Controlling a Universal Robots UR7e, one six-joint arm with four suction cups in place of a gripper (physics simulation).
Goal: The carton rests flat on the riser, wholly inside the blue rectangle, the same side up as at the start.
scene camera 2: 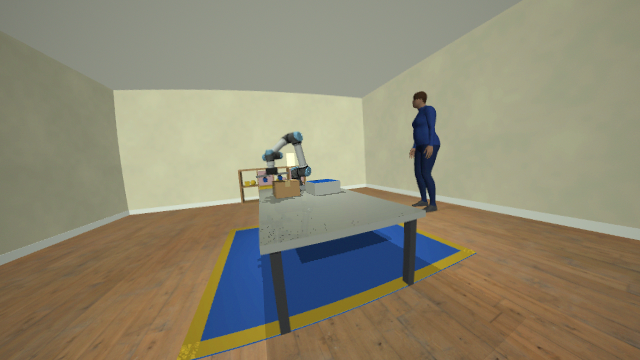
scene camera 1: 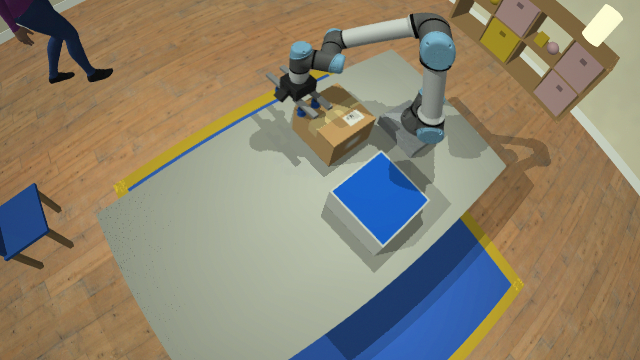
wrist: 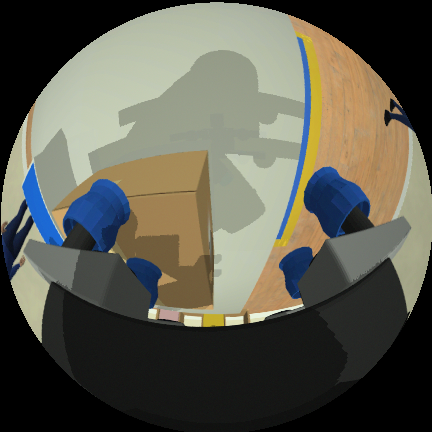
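The brown carton (scene camera 1: 342, 131) (scene camera 2: 286, 190) (wrist: 165, 215) stands flat on the grey table, its white label on top. The grey riser (scene camera 1: 352, 222) (scene camera 2: 324, 189) stands beside it; the blue rectangle (scene camera 1: 380, 200) (scene camera 2: 322, 181) (wrist: 39, 207) on its top has no carton on it. My gripper (scene camera 1: 297, 100) (scene camera 2: 273, 178) (wrist: 218, 240) points down and holds nothing. Two of its blue cups are over the carton's edge part, and the other two hang out past its side. In the wrist view the carton lies under the left cups. Whether those cups touch its top cannot be told.
The arm's base (scene camera 1: 430, 127) stands on the table (scene camera 1: 215, 215) (scene camera 2: 320, 215) near the carton and riser. A shelf unit (scene camera 1: 611, 61) stands behind the arm, and a blue chair (scene camera 1: 25, 220) off the table's far end. Two people (scene camera 1: 70, 42) (scene camera 2: 425, 135) stand on the floor.
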